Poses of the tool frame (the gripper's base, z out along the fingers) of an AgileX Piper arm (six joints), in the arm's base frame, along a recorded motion.
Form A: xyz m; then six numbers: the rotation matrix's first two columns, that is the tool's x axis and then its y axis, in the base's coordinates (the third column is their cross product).
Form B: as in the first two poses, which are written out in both.
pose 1, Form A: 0.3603 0.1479 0.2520 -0.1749 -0.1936 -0.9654 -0.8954 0.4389 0.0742
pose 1, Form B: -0.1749 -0.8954 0.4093 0.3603; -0.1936 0.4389 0.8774 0.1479; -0.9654 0.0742 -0.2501 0.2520; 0 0 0 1
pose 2, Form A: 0.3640 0.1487 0.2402 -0.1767 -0.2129 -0.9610 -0.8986 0.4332 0.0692
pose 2, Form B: -0.1767 -0.8986 0.4016 0.3640; -0.2129 0.4332 0.8758 0.1487; -0.9610 0.0692 -0.2679 0.2402; 0 0 0 1
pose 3, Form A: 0.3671 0.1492 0.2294 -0.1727 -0.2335 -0.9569 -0.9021 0.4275 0.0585
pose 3, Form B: -0.1727 -0.9021 0.3954 0.3671; -0.2335 0.4275 0.8733 0.1492; -0.9569 0.0585 -0.2845 0.2294; 0 0 0 1
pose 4, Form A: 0.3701 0.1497 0.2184 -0.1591 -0.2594 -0.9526 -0.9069 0.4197 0.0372
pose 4, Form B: -0.1591 -0.9069 0.3902 0.3701; -0.2594 0.4197 0.8698 0.1497; -0.9526 0.0372 -0.3020 0.2184; 0 0 0 1
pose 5, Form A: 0.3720 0.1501 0.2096 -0.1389 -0.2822 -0.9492 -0.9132 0.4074 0.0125
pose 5, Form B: -0.1389 -0.9132 0.3832 0.3720; -0.2822 0.4074 0.8685 0.1501; -0.9492 0.0125 -0.3143 0.2096; 0 0 0 1
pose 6, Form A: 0.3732 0.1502 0.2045 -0.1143 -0.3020 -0.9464 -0.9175 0.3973 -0.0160
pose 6, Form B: -0.1143 -0.9175 0.3808 0.3732; -0.3020 0.3973 0.8665 0.1502; -0.9464 -0.0160 -0.3225 0.2045; 0 0 0 1
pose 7, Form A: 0.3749 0.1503 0.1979 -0.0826 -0.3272 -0.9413 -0.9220 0.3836 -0.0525
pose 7, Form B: -0.0826 -0.9220 0.3783 0.3749; -0.3272 0.3836 0.8635 0.1503; -0.9413 -0.0525 -0.3334 0.1979; 0 0 0 1
